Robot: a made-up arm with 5 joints. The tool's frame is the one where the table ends. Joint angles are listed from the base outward.
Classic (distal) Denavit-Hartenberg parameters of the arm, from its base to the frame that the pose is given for. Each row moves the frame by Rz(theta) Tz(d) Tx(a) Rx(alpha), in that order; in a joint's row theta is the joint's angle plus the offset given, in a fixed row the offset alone. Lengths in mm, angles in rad.
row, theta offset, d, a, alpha
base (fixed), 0, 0, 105.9, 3.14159
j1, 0, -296.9, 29.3, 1.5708
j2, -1.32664, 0, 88.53, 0
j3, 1.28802, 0, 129.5, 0
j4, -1.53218, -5.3, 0, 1.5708
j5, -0.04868, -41.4, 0, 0
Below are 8 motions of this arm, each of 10 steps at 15 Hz.
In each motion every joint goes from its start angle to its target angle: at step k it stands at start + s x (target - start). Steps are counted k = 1, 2, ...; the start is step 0. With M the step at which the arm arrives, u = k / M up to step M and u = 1 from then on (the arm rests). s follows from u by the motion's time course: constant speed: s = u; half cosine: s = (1 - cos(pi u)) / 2; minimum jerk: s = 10 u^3 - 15 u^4 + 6 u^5.
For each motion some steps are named. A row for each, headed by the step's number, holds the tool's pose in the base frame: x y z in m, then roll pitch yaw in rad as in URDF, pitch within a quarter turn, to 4 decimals.
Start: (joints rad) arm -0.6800 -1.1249 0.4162 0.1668 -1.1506
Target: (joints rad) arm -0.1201 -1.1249 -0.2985 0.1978 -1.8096
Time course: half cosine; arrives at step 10
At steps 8, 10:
8: 0.1072 -0.0052 0.5187 2.7403 0.0890 -1.1908
10: 0.0957 -0.0066 0.5209 2.8095 0.0961 -1.1793

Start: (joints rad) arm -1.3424 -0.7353 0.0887 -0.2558 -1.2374
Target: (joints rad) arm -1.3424 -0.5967 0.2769 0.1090 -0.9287
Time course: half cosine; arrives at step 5
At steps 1, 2, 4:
1: 0.1380 0.1148 0.4850 2.4320 -0.2086 -0.4651
2: 0.1411 0.1282 0.4725 2.2727 -0.3053 -0.4773
4: 0.1467 0.1520 0.4401 1.8951 -0.5400 -0.3996

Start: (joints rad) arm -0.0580 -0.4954 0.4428 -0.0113 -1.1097
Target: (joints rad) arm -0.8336 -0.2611 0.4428 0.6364 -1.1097
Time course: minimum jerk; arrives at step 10
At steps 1, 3, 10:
1: 0.2837 0.0062 0.3966 1.6323 -0.4117 -1.5308
3: 0.2850 0.0280 0.3870 1.4836 -0.4110 -1.3514
10: 0.2337 0.1329 0.3367 0.7092 -0.2776 -0.4281

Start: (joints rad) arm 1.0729 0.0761 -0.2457 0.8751 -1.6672
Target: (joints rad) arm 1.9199 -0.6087 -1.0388 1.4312 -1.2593
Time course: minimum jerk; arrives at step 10
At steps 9, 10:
9: 0.0924 -0.0222 0.5172 1.7862 -0.2536 2.7449
10: 0.0930 -0.0201 0.5171 1.7945 -0.2565 2.7348

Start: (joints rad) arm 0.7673 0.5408 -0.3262 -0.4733 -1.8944
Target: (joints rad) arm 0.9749 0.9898 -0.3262 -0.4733 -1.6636
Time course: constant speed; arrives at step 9
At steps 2, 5, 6, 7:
2: 0.2829 -0.1950 0.3243 1.7381 0.3168 -2.3317
5: 0.2700 -0.2079 0.2891 1.5803 0.2441 -2.4511
6: 0.2647 -0.2111 0.2773 1.5292 0.2182 -2.4855
7: 0.2590 -0.2136 0.2657 1.4786 0.1920 -2.5172

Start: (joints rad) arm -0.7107 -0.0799 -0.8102 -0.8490 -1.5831
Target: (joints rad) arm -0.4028 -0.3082 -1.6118 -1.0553 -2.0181
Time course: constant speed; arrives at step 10
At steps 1, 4, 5, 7, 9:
1: 0.1842 0.0565 0.5353 -2.8512 -0.0300 -0.7908
4: 0.1420 0.0177 0.5439 -2.4923 -0.1438 -0.7967
5: 0.1264 0.0065 0.5430 -2.3748 -0.1958 -0.8148
7: 0.0943 -0.0123 0.5357 -2.1385 -0.3121 -0.8823
9: 0.0624 -0.0260 0.5215 -1.8911 -0.4323 -0.9991

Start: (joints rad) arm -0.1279 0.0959 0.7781 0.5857 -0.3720
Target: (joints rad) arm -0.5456 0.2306 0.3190 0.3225 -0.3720
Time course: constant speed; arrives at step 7
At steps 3, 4, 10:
3: 0.2768 0.0486 0.2568 0.1539 -0.3300 -0.1394
4: 0.2816 0.0618 0.2621 0.1933 -0.4055 -0.0939
10: 0.2876 0.1041 0.2806 0.3305 -0.6275 0.0168

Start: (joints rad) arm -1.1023 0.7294 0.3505 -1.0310 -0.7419
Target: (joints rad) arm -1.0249 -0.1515 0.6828 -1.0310 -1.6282
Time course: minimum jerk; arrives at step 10
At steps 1, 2, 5, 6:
1: 0.2053 0.1844 0.2339 1.5091 -0.7717 -0.4261
2: 0.2064 0.1847 0.2400 1.5478 -0.7287 -0.4577
5: 0.2115 0.1791 0.2925 1.8091 -0.3282 -0.5854
6: 0.2113 0.1730 0.3125 1.9011 -0.1660 -0.5779

